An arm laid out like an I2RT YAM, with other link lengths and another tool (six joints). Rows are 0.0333 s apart.
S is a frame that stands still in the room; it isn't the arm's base.
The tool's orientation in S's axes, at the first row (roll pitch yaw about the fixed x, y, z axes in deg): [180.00, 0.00, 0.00]
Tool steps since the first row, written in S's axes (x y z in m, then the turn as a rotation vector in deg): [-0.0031, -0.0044, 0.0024, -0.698, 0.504, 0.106]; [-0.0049, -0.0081, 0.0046, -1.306, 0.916, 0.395]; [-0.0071, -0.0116, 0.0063, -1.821, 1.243, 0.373]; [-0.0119, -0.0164, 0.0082, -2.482, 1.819, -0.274]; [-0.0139, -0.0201, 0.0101, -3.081, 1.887, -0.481]
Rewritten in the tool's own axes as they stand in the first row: [-0.0031, 0.0044, -0.0024, -0.698, -0.504, -0.106]; [-0.0049, 0.0081, -0.0046, -1.306, -0.916, -0.395]; [-0.0071, 0.0116, -0.0063, -1.821, -1.243, -0.373]; [-0.0119, 0.0164, -0.0082, -2.482, -1.819, 0.274]; [-0.0139, 0.0201, -0.0101, -3.081, -1.887, 0.481]
